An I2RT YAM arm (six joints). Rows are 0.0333 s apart.
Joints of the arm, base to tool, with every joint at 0 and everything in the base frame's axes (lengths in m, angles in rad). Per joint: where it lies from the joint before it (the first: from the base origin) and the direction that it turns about. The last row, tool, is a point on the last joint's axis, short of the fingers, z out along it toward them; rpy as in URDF.
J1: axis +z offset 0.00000 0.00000 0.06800
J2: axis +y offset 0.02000 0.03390 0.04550
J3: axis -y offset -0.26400 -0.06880 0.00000
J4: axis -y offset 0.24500 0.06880 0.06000
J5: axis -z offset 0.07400 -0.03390 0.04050
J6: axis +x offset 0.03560 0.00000 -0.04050
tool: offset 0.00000 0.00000 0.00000 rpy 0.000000 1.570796 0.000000
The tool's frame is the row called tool.
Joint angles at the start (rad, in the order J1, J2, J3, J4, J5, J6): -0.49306 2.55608 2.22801 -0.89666 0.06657 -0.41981
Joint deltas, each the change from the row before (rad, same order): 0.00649 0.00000 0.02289 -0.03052 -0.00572 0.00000; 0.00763 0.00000 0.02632 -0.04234 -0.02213 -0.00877; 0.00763 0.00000 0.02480 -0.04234 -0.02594 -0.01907; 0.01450 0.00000 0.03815 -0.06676 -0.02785 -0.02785; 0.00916 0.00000 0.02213 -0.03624 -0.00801 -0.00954; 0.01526 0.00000 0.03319 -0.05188 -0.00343 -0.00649; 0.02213 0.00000 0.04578 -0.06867 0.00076 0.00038
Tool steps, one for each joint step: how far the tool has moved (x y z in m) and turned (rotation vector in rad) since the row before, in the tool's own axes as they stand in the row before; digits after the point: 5 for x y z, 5 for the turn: -0.00274 0.00236 -0.00549 -0.01016 0.00338 -0.00659; -0.00250 0.00373 -0.00640 -0.02886 0.00413 -0.01678; -0.00214 0.00419 -0.00606 -0.03298 0.00371 -0.02678; -0.00334 0.00776 -0.00937 -0.04140 0.01138 -0.04171; -0.00213 0.00467 -0.00537 -0.01586 0.00783 -0.01810; -0.00342 0.00748 -0.00806 -0.01534 0.01342 -0.02080; -0.00459 0.01076 -0.01119 -0.01488 0.01863 -0.02055
